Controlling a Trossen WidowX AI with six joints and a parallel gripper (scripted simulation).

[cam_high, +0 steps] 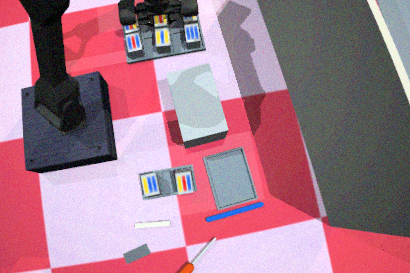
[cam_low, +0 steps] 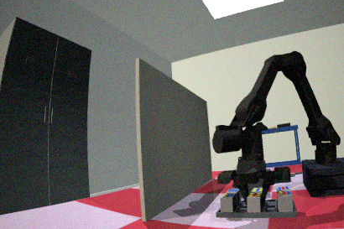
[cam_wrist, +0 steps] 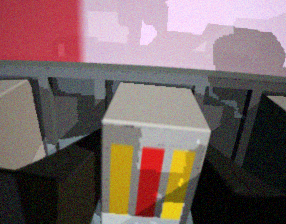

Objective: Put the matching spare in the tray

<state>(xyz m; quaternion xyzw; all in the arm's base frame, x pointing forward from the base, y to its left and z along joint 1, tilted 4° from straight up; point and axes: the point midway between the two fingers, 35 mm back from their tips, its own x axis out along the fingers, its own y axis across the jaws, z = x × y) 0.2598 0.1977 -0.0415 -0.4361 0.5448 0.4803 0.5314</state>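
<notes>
Now: gripper tip 42 cm to the left of the grey tray, 4 cm short of it and 1 cm above it. Also, from my gripper tip: tall black panel (26 cm to the right, 26 cm ahead, 21 cm above); plain grey box (24 cm to the right, 3 cm above, 2 cm ahead); holder (39 cm to the right, 10 cm behind, 1 cm below).
</notes>
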